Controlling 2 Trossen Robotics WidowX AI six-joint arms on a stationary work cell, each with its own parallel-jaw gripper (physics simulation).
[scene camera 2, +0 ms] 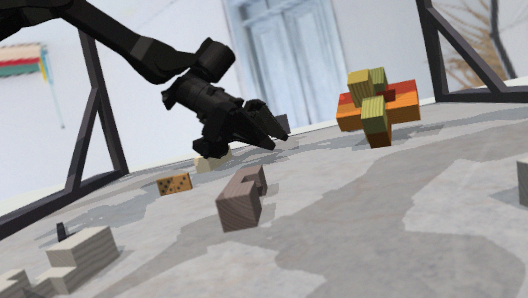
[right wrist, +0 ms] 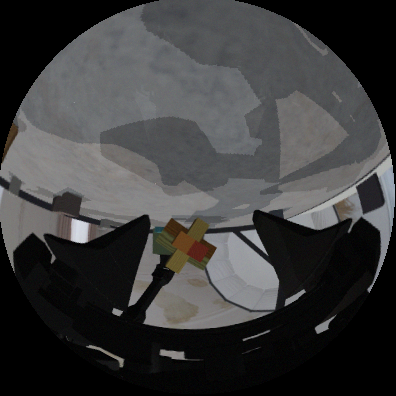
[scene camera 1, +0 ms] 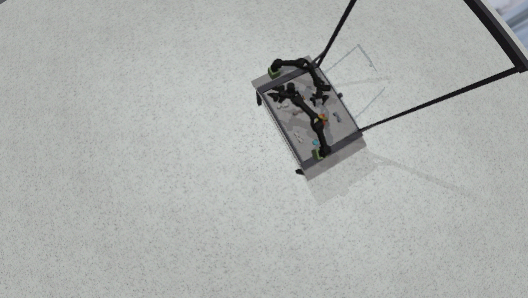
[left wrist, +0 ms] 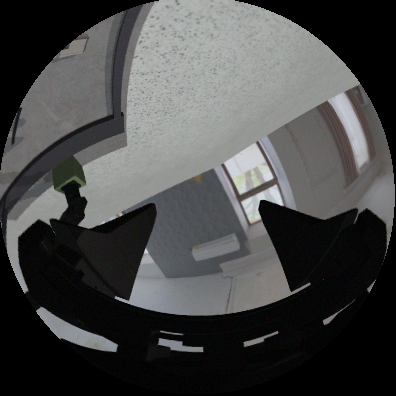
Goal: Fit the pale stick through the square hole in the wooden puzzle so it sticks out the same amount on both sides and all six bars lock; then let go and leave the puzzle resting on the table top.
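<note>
The wooden puzzle, a cross of orange, red, yellow-green and brown bars, stands on the table at the right of scene camera 2. Its square hole cannot be made out clearly. The pale stick lies on the table behind my right gripper, partly hidden by it; it does not show in the right wrist view. My right gripper is open and empty, low over the table, pointing towards the puzzle side, apart from the puzzle. My left gripper is open and empty near the table's far-left corner in scene camera 1.
In scene camera 2 a mauve notched block stands in front of the right gripper, with a domino and a pale grey notched block farther left. A dark block is behind the gripper. A grey block is at the right edge.
</note>
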